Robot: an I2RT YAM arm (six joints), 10 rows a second.
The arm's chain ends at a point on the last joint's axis. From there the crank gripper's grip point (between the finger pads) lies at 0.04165 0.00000 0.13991 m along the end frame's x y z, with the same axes.
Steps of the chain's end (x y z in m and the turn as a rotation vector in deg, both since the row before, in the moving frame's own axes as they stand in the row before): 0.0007, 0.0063, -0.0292, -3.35, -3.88, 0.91; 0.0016, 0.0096, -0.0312, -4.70, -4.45, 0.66; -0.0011, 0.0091, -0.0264, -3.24, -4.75, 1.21; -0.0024, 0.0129, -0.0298, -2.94, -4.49, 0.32; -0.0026, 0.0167, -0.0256, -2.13, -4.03, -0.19; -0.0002, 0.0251, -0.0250, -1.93, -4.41, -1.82; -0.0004, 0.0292, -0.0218, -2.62, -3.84, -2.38; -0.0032, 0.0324, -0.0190, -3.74, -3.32, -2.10; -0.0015, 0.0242, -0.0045, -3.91, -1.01, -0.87
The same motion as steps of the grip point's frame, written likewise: -0.0089, 0.0151, -0.0270, -3.35, -3.88, 0.91; -0.0094, 0.0216, -0.0289, -4.70, -4.45, 0.66; -0.0129, 0.0179, -0.0237, -3.24, -4.75, 1.21; -0.0135, 0.0204, -0.0272, -2.94, -4.49, 0.32; -0.0125, 0.0218, -0.0231, -2.13, -4.03, -0.19; -0.0110, 0.0287, -0.0223, -1.93, -4.41, -1.82; -0.0098, 0.0341, -0.0194, -2.62, -3.84, -2.38; -0.0112, 0.0402, -0.0171, -3.74, -3.32, -2.10; -0.0039, 0.0332, -0.0041, -3.91, -1.01, -0.87
